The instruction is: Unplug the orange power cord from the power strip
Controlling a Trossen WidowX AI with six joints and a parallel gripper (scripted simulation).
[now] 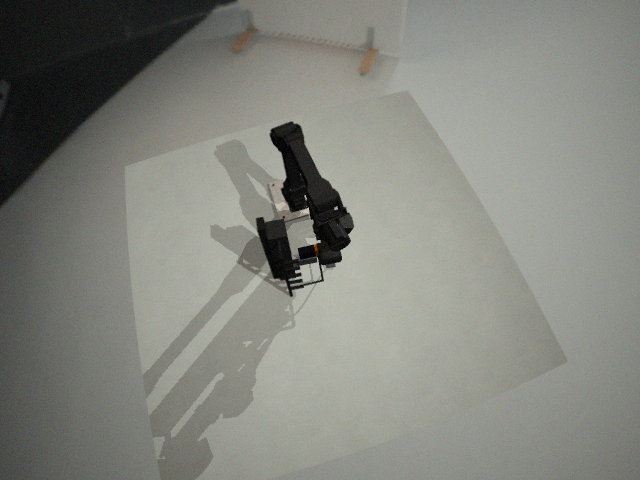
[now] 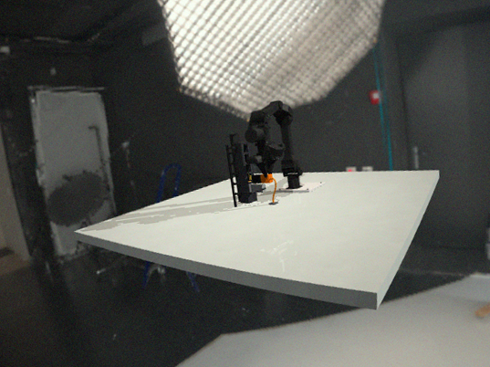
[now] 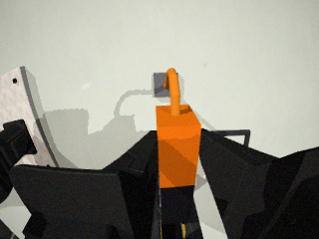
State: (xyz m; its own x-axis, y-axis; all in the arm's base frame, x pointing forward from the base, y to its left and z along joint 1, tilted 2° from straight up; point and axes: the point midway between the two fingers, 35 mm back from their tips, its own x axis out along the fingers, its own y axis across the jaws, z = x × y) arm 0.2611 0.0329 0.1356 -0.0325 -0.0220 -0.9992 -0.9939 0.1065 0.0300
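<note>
My gripper tip is 3 cm to the left of the orange plug.
</note>
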